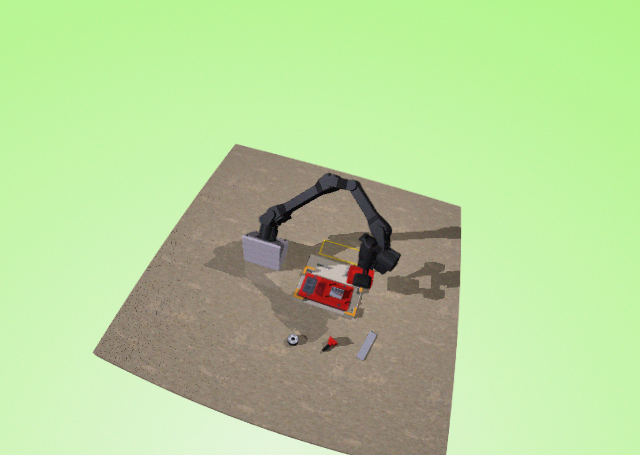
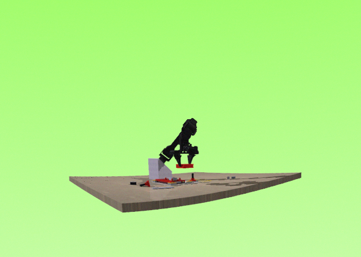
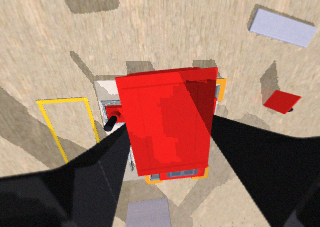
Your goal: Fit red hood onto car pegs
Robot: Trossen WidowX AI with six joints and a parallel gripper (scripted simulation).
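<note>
My gripper tip is 90 mm above the grey engine block, 60 mm past it and 50 mm to the left of it. Round my gripper tip: small wheel (300 mm to the right, 130 mm behind, 110 mm below); red hood (right at my gripper tip).
</note>
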